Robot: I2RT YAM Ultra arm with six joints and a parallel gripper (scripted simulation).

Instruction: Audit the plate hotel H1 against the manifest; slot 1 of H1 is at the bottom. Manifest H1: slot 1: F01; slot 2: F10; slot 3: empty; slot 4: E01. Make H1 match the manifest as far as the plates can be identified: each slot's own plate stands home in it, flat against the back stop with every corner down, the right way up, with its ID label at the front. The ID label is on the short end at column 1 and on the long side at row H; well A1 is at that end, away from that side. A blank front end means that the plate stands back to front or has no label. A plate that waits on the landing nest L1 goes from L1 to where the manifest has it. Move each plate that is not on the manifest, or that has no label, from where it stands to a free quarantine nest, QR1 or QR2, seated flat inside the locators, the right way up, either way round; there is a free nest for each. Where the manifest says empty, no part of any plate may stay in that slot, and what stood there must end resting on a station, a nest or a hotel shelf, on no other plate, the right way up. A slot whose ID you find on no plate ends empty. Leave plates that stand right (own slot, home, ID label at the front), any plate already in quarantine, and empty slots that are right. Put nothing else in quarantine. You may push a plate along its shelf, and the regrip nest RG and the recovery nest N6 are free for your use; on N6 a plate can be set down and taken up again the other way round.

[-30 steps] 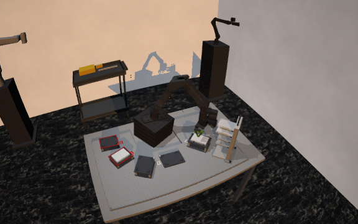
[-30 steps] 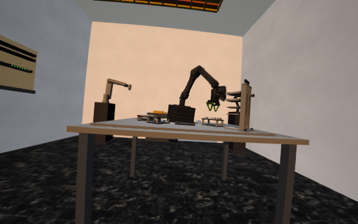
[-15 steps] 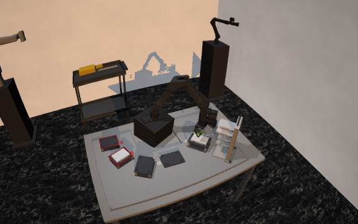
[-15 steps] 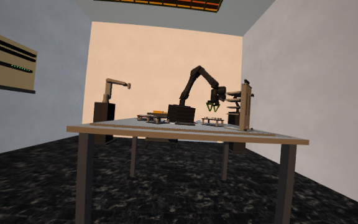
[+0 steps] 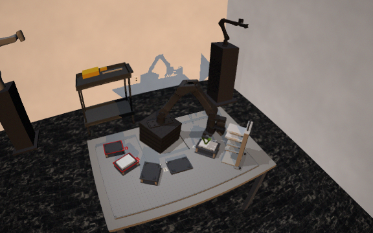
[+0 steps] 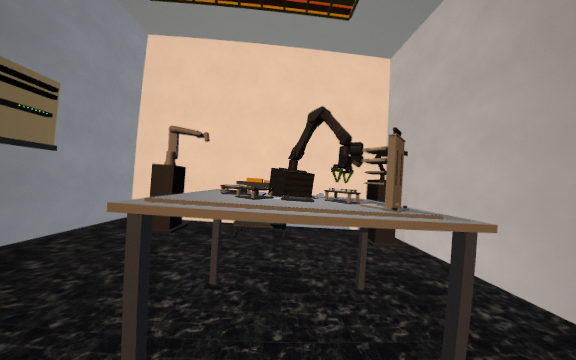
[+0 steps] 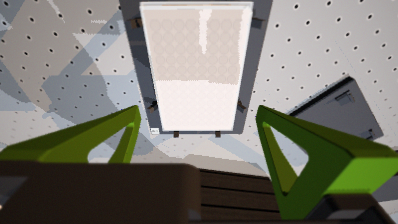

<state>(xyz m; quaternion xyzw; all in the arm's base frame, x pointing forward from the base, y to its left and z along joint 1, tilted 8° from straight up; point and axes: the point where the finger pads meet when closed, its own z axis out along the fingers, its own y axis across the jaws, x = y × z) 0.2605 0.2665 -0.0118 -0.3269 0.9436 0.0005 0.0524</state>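
My gripper is now 5 cm above the white plate and 1 cm to the right of it. The rest, counted from my hand: A1 mark (9 cm behind, 6 cm below); then dark regrip nest (6 cm below, 1 cm to the left); then RG tag (12 cm below, 8 cm behind, 6 cm to the right).
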